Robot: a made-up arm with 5 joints. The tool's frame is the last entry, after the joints.
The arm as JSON. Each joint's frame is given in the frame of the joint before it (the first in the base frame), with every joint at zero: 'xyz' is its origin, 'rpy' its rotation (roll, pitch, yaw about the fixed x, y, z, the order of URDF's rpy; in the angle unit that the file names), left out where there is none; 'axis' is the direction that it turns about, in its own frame. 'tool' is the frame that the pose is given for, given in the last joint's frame.
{
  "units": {
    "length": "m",
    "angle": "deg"
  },
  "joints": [
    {
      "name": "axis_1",
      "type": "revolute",
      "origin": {
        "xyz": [
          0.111,
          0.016,
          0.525
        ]
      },
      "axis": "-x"
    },
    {
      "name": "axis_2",
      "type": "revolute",
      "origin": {
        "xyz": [
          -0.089,
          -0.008,
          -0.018
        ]
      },
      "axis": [
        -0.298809,
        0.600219,
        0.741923
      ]
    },
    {
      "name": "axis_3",
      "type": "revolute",
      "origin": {
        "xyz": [
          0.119,
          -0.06,
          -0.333
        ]
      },
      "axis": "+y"
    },
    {
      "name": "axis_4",
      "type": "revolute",
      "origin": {
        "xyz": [
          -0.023,
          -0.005,
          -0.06
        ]
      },
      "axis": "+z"
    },
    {
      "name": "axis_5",
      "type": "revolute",
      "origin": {
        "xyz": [
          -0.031,
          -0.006,
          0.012
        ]
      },
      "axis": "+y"
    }
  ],
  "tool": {
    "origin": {
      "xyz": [
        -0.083,
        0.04,
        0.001
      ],
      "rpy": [
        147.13,
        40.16,
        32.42
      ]
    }
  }
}
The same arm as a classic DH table. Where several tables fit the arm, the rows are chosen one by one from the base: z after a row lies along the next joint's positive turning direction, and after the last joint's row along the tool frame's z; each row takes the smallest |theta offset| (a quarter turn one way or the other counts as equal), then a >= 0, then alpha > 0; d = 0 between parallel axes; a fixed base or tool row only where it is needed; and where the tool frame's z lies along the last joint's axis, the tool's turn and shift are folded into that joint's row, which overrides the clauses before.
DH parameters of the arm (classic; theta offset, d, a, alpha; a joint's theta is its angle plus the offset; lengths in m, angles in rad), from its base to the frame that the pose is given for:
base (fixed): 1.5708 0.5250 0.0160 -1.5708
axis_1: 0.6802 -0.0160 0.0051 1.2674
axis_2: 1.3336 -0.4617 0.0140 0.9270
axis_3: 0.3829 0.2002 0.0230 -1.5708
axis_4: 0.0000 -0.0480 0.0310 1.5708
axis_5: 0.2535 0.0564 0.0806 2.4167
tool (fixed): 2.4755 0.0299 0.0000 0.0000

